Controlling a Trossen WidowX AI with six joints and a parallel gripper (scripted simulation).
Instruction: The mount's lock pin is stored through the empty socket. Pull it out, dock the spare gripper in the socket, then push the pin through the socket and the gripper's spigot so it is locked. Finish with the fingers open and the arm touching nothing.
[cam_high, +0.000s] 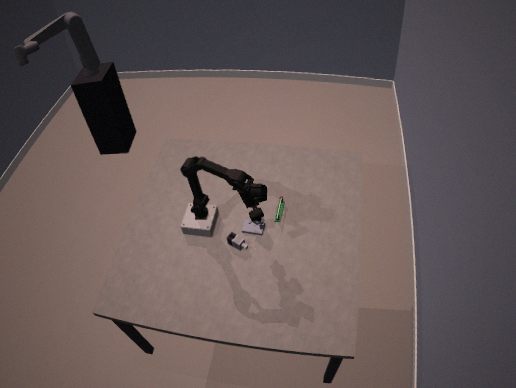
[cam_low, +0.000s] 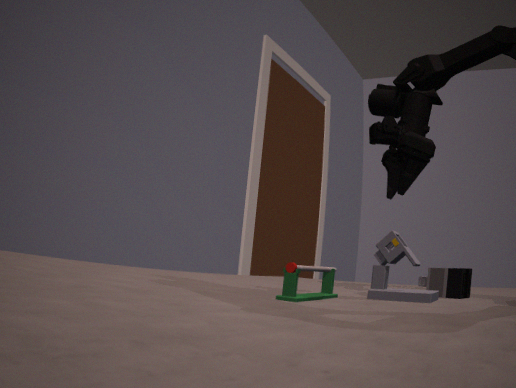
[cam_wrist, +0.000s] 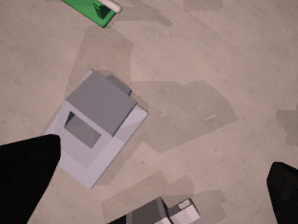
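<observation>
Right now my gripper tip is 110 mm past the spare gripper, 60 mm to the left of it and 160 mm above it. Round my gripper tip: grey mount (20 mm behind, 50 mm to the left, 130 mm below); green cradle (100 mm ahead, 160 mm to the left, 160 mm below).
</observation>
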